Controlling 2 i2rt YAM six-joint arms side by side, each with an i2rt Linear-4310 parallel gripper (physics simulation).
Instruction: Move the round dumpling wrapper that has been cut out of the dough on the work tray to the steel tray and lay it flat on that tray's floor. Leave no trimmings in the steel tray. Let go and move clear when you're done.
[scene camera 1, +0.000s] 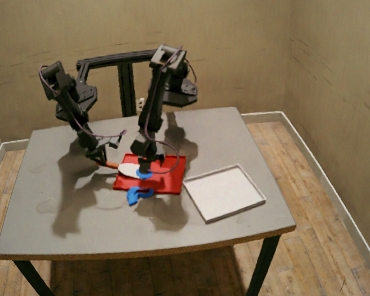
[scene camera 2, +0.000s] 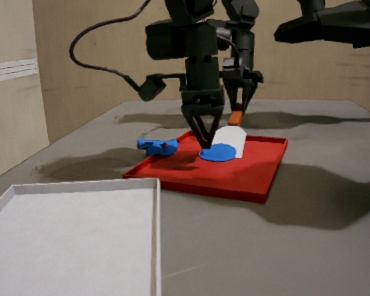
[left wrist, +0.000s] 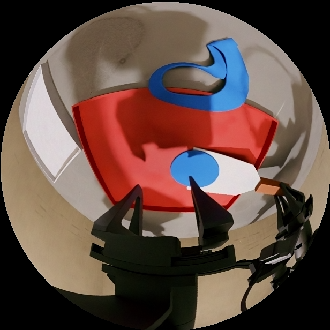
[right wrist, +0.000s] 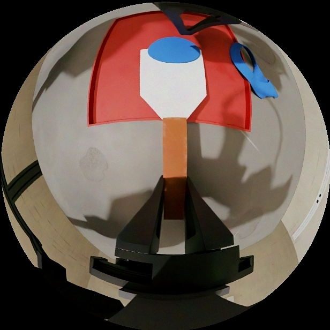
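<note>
The round blue wrapper (scene camera 1: 144, 174) (scene camera 2: 220, 152) (left wrist: 192, 165) (right wrist: 174, 49) lies over the end of a spatula's white blade (scene camera 1: 128, 170) (scene camera 2: 231, 134) (left wrist: 235, 175) (right wrist: 172, 82) in the red work tray (scene camera 1: 170, 181) (scene camera 2: 245, 175) (left wrist: 125, 150) (right wrist: 115, 95). My right gripper (scene camera 2: 238, 106) (right wrist: 174, 179) is shut on the spatula's orange handle. My left gripper (scene camera 2: 205, 146) (left wrist: 163, 183) is open; one fingertip overlaps the wrapper's edge in the left wrist view, contact unclear. The steel tray (scene camera 1: 225, 195) (scene camera 2: 80, 240) (left wrist: 47, 135) looks pale; no trimmings show in it.
A looped blue trimming (scene camera 1: 133, 196) (scene camera 2: 159, 146) (left wrist: 232, 95) (right wrist: 260, 86) lies across the work tray's edge and onto the grey table (scene camera 1: 90, 220). In scene camera 1 the steel tray lies right of the work tray, and both arms reach in from the back.
</note>
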